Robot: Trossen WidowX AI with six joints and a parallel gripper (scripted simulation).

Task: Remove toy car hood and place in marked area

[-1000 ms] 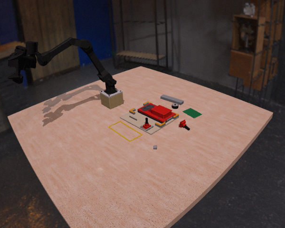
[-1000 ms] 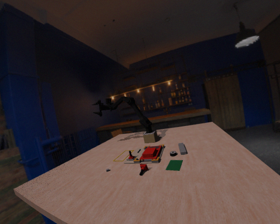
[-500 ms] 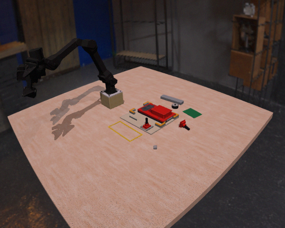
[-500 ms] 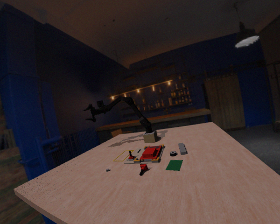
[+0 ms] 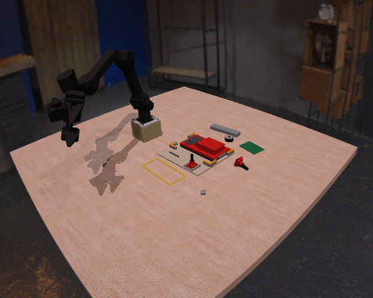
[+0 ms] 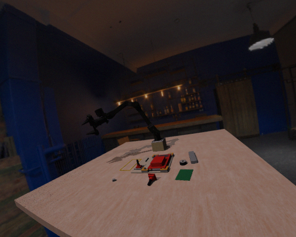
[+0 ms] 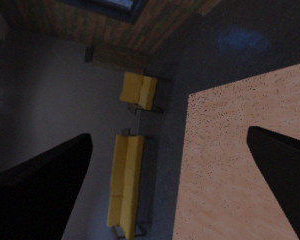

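Now: gripper tip 50 mm past the red hood, 580 mm to the right of it and 270 mm above it. From my gripper tip the other things lie so: beige baseplate: 90 mm behind, 540 mm to the left, 300 mm below; then black wheel: 90 mm behind, 720 mm to the left, 310 mm below; then green plate: 30 mm ahead, 750 mm to the left, 310 mm below.
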